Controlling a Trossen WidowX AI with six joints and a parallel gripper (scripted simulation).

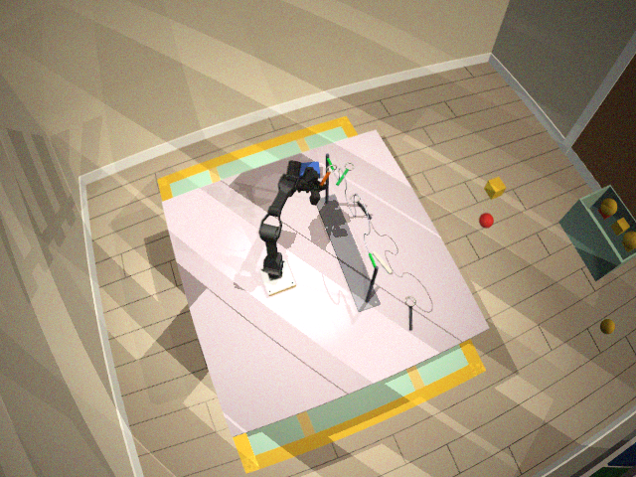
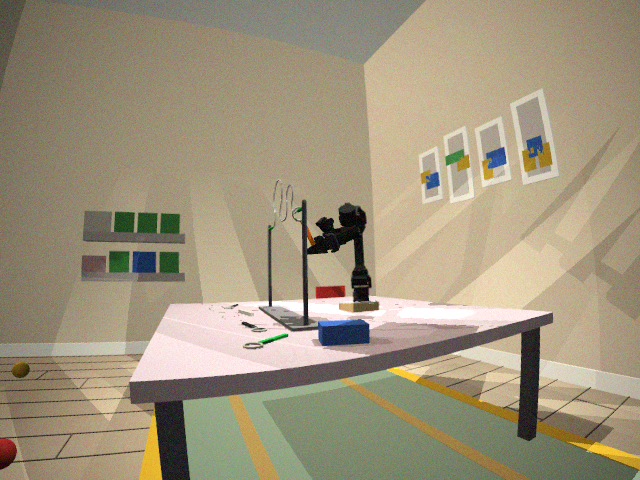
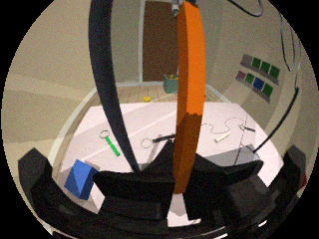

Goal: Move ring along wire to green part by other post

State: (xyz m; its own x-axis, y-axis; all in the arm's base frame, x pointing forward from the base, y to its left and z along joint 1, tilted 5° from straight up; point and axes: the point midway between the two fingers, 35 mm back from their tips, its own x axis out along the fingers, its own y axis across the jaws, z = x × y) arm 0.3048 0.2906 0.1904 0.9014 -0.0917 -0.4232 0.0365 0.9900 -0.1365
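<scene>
My gripper tip is now 10 cm below the orange-handled ring. The rest, counted from my gripper tip: white stick 18 cm ahead, 34 cm to the right, 24 cm below; blue block 4 cm behind, 27 cm to the left, 22 cm below; green-handled ring 17 cm ahead, 23 cm to the left, 24 cm below.
</scene>
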